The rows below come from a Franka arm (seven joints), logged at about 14 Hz.
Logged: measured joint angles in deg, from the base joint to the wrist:
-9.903, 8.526, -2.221, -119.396, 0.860, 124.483, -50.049
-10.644, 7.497, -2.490, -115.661, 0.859, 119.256, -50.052
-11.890, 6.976, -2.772, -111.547, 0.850, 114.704, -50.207
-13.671, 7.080, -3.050, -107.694, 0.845, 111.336, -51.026
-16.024, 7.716, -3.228, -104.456, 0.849, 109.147, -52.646
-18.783, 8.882, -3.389, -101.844, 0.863, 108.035, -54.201
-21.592, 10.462, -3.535, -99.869, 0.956, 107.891, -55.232
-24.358, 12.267, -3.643, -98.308, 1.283, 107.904, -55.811
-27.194, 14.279, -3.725, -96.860, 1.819, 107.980, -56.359
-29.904, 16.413, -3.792, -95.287, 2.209, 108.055, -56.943
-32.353, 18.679, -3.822, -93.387, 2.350, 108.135, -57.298
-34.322, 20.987, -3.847, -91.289, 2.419, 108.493, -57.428
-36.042, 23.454, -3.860, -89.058, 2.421, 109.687, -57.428
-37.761, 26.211, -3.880, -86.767, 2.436, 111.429, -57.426
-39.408, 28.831, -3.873, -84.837, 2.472, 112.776, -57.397
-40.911, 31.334, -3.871, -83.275, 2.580, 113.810, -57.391
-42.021, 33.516, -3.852, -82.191, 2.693, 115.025, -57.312
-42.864, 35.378, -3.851, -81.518, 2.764, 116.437, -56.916
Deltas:
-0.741, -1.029, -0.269, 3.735, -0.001, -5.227, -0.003
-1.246, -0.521, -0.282, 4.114, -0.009, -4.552, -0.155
-1.781, 0.104, -0.278, 3.853, -0.005, -3.368, -0.819
-2.353, 0.636, -0.178, 3.238, 0.004, -2.189, -1.620
-2.759, 1.166, -0.161, 2.612, 0.014, -1.112, -1.555
-2.809, 1.580, -0.146, 1.975, 0.093, -0.144, -1.031
-2.766, 1.805, -0.108, 1.561, 0.327, 0.013, -0.579
-2.836, 2.012, -0.082, 1.448, 0.536, 0.076, -0.548
-2.710, 2.134, -0.067, 1.573, 0.390, 0.075, -0.584
-2.449, 2.266, -0.030, 1.900, 0.141, 0.080, -0.355
-1.969, 2.308, -0.025, 2.098, 0.069, 0.358, -0.130
-1.720, 2.467, -0.013, 2.231, 0.002, 1.194, 0.000
-1.719, 2.757, -0.020, 2.291, 0.015, 1.742, 0.002
-1.647, 2.620, 0.007, 1.930, 0.036, 1.347, 0.029
-1.503, 2.503, 0.002, 1.562, 0.108, 1.034, 0.006
-1.110, 2.182, 0.019, 1.084, 0.113, 1.215, 0.079
-0.843, 1.862, 0.001, 0.673, 0.071, 1.412, 0.396

